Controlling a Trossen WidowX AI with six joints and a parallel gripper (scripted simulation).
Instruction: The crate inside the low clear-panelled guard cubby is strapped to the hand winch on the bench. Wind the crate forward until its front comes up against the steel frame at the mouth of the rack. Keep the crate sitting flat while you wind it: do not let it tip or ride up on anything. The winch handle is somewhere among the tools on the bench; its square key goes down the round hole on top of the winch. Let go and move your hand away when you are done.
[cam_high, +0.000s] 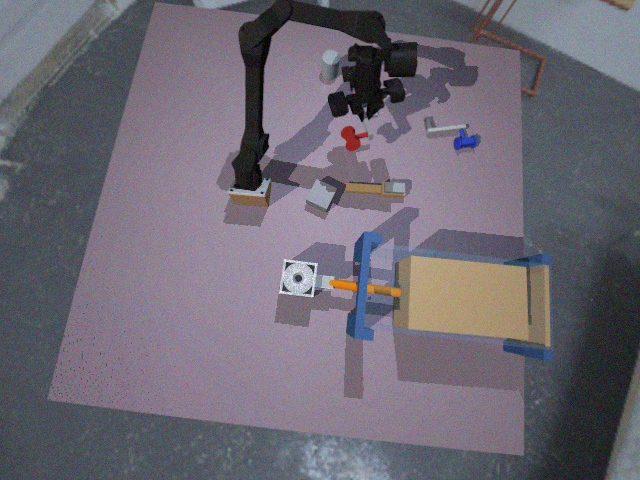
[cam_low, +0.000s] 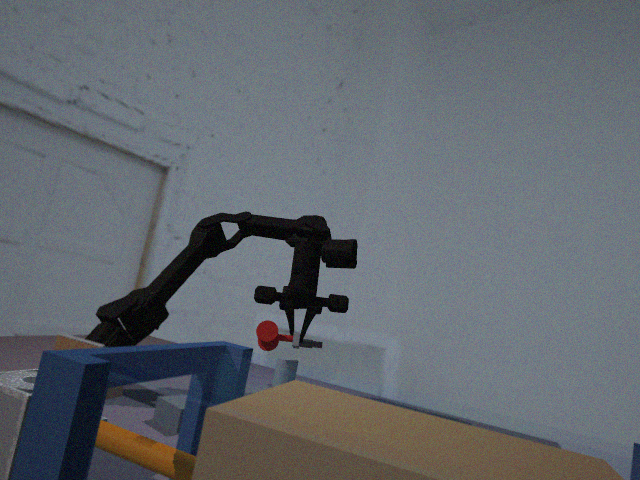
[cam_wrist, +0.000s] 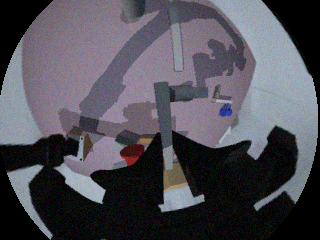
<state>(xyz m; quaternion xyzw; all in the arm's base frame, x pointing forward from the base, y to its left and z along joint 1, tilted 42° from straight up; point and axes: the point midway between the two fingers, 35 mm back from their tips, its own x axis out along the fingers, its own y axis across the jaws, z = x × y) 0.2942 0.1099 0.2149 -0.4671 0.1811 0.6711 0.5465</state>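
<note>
The red-knobbed crank handle lies 1 cm to the right of my gripper tip and 1 cm above it. From my gripper tip the other things lie so: red knob: 6 cm to the right, 1 cm behind, 1 cm above; grey block: 20 cm to the right, 13 cm below, 8 cm behind; wooden-handled tool: 14 cm to the right, 13 cm below, 9 cm ahead.
</note>
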